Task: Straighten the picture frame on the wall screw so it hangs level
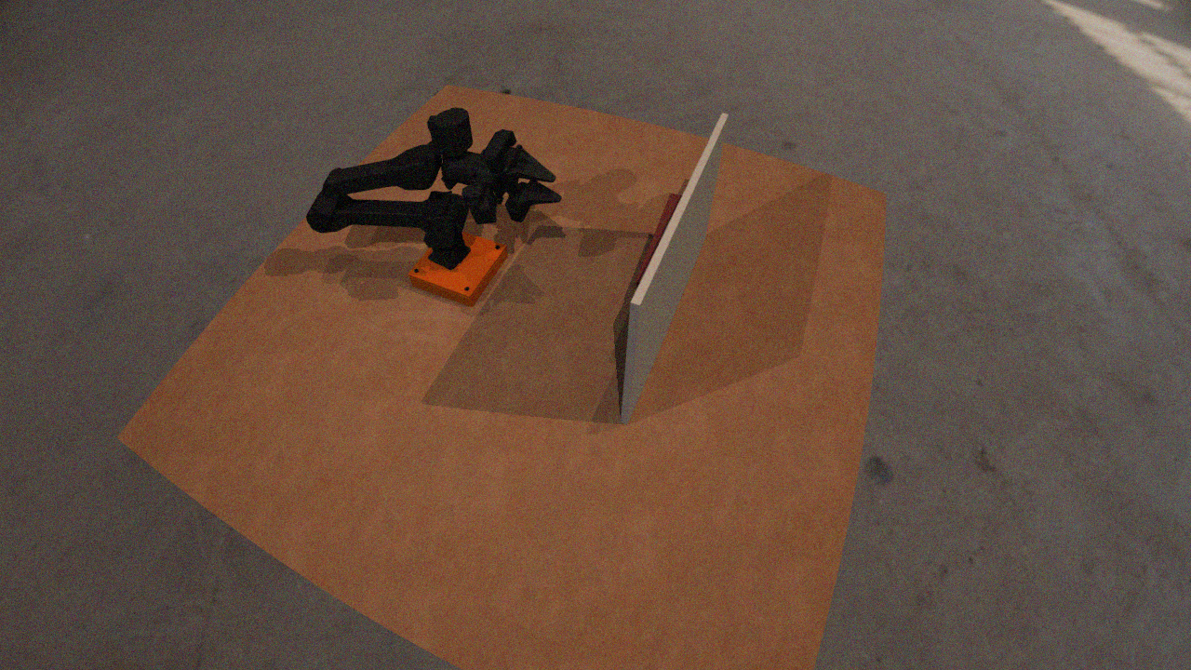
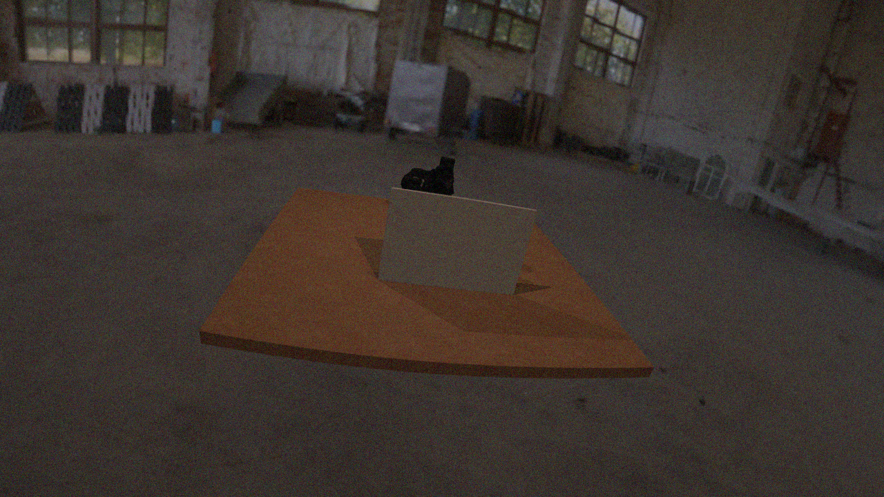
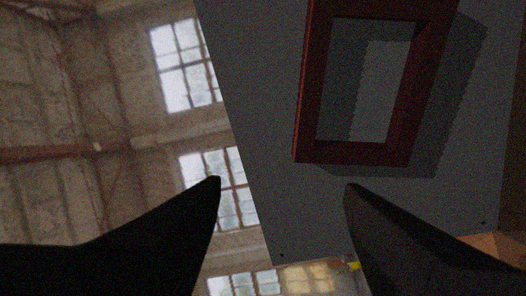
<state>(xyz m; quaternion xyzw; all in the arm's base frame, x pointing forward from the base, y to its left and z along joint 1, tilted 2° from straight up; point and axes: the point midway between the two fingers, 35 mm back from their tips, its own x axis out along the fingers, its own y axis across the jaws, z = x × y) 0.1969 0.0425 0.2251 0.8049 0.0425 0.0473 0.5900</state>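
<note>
My gripper tip is 19 cm short of the dark red picture frame, 3 cm to the right of it and 9 cm above it. From my gripper tip the other things lie so: white wall panel 20 cm ahead, 4 cm to the left, 10 cm below.
</note>
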